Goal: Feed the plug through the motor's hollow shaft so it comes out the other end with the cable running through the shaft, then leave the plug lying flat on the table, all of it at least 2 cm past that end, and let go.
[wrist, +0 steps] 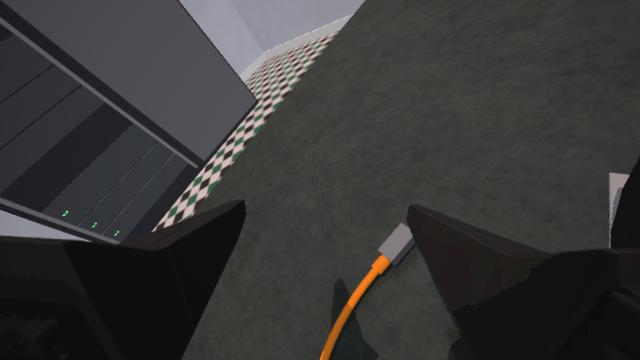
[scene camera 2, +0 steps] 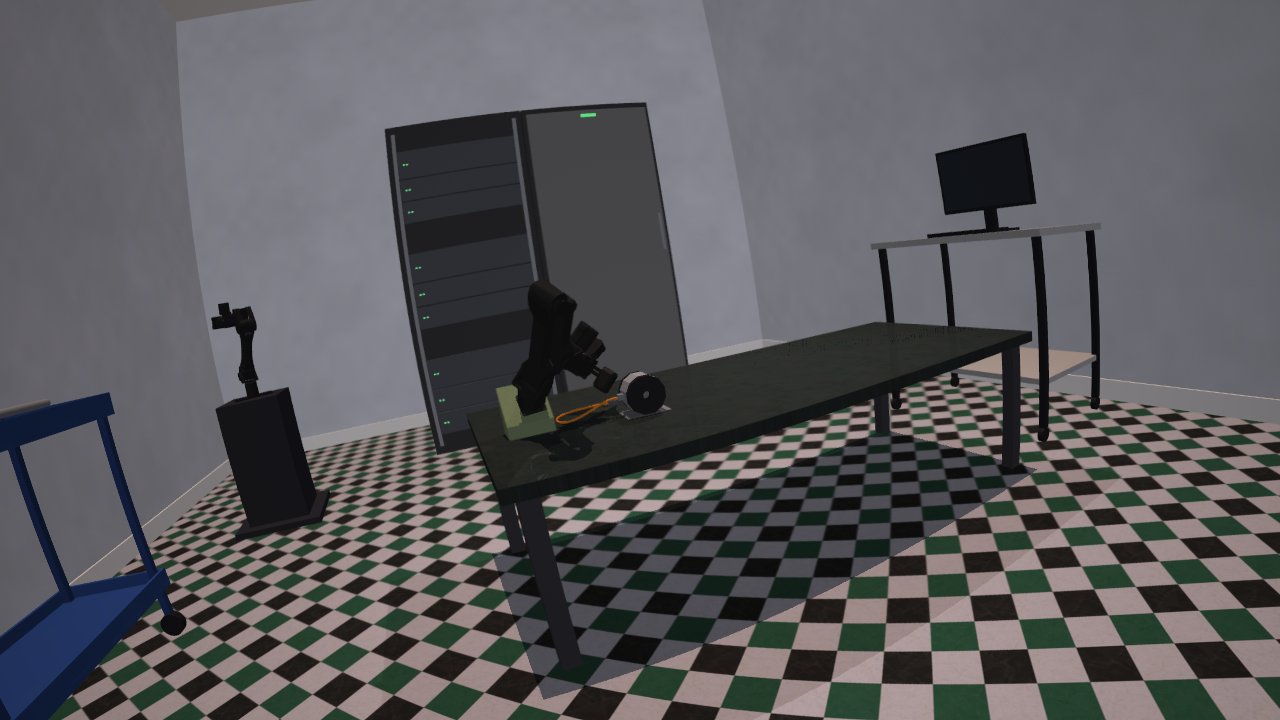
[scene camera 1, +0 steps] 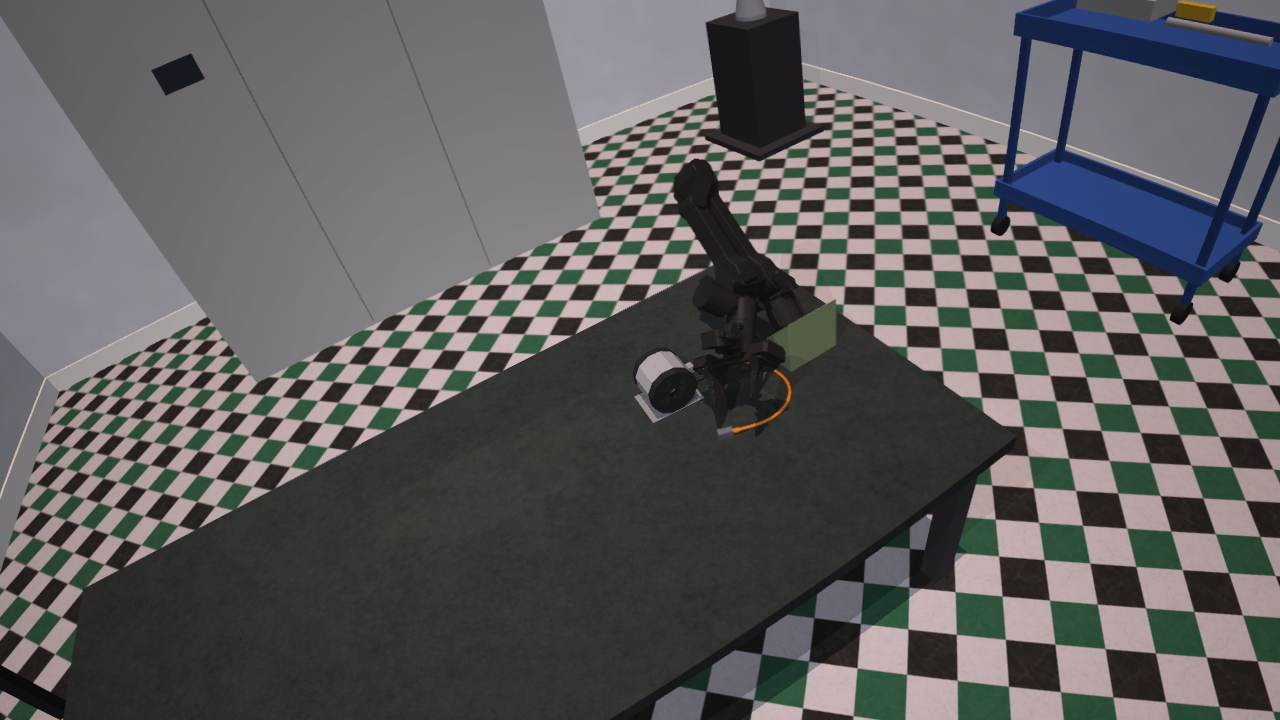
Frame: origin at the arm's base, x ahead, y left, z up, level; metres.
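Seen in the pictures: gripper, between the fingertips: (wrist: 327, 210) (scene camera 2: 600, 374) (scene camera 1: 733, 402); arm's base, origin of its link: (scene camera 2: 530, 403) (scene camera 1: 792, 323).
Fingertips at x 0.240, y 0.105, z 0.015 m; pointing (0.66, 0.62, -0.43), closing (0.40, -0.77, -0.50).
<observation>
Pixels of each thing's top centre, then the offset from my fingertips to it. "spot": a spot on its surface instead. Level surfaces: height alone.
- motor, centre of its top: (scene camera 1: 661, 361) (scene camera 2: 637, 374) dx +0.038, dy -0.181, dz +0.010 m
- light base plate, centre of its top: (scene camera 1: 668, 396) (scene camera 2: 644, 410) dx +0.041, dy -0.181, dz -0.090 m
- grey plug, centre of its top: (wrist: 396, 241) (scene camera 1: 725, 430) dx +0.017, dy -0.018, dz -0.078 m
- dark table, height of its surface: dz -0.092 m
- motor's plate edge, a spot on its surface: (wrist: 617, 181) spot: dx +0.098, dy -0.145, dz -0.090 m
The motor (scene camera 1: 656, 371) (scene camera 2: 642, 394), a pale cylinder with dark end faces, stands on a light base plate (scene camera 1: 659, 414). A hole shows in its dark end face. The grey plug (scene camera 1: 725, 432) (wrist: 396, 243) lies on the table, outside the shaft. The orange cable (scene camera 1: 789, 392) (scene camera 2: 572, 420) (wrist: 342, 320) curves away from the plug in a loop; its far end is hidden behind the arm in scene camera 1. My gripper (scene camera 1: 739, 410) (wrist: 327, 210) is open and empty above the table, beside the motor. In the wrist view the plug sits near the right fingertip, which covers one corner of it.
An olive-green block (scene camera 1: 812, 334) (scene camera 2: 508, 410) stands by the arm's base on the dark table (scene camera 1: 447, 537) (scene camera 2: 805, 376). The motor's plate edge (wrist: 617, 181) shows at the wrist view's right. A blue cart (scene camera 1: 1127, 201) stands on the floor beyond the table.
</observation>
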